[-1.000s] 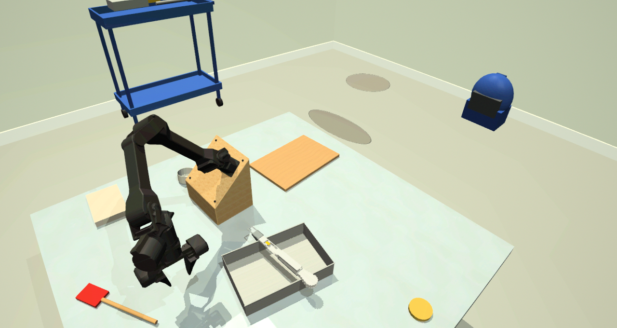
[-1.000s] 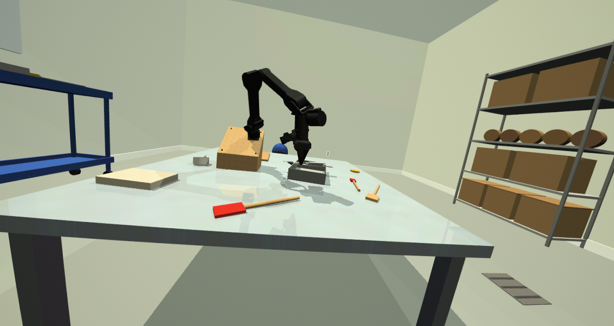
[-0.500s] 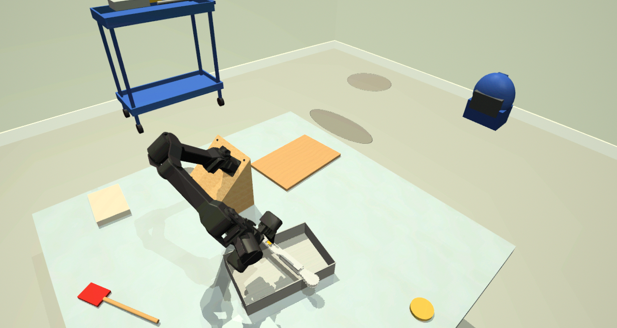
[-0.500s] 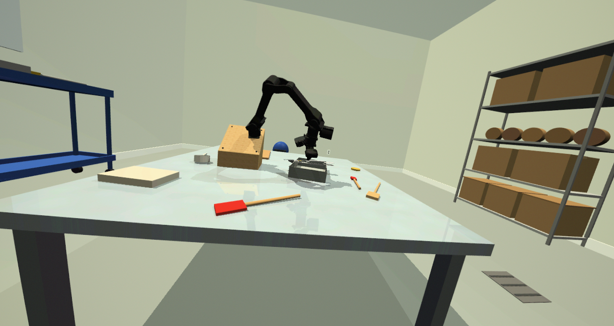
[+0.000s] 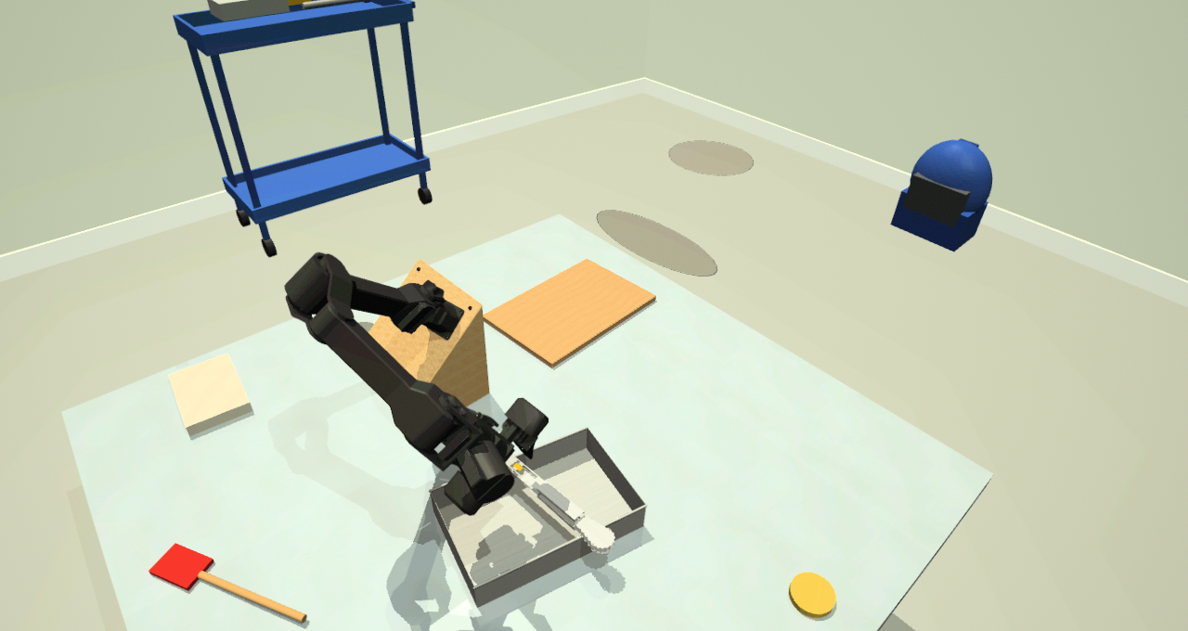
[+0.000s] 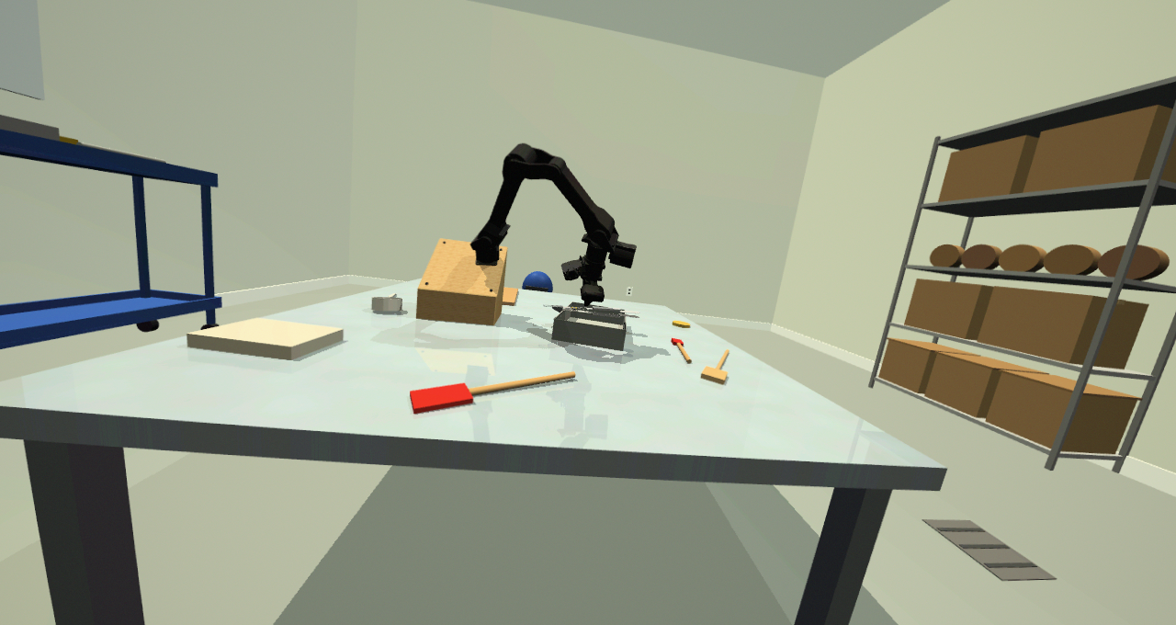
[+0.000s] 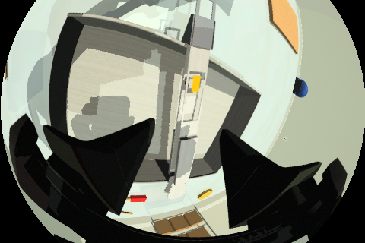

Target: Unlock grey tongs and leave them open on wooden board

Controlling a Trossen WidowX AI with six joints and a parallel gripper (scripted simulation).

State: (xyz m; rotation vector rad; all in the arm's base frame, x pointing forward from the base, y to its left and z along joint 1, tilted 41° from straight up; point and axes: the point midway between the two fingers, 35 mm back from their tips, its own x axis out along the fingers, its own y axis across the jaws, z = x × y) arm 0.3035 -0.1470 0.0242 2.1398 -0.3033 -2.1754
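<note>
The yellow lock piece is 3 cm behind my gripper tip, 2 cm to the left of it and 3 cm below it. The rest, counted from my gripper tip: grey roasting tin (4 cm ahead, 7 cm below); yellow disc (46 cm ahead, 19 cm to the left, 9 cm below); red spatula (25 cm behind, 42 cm to the right, 9 cm below).
</note>
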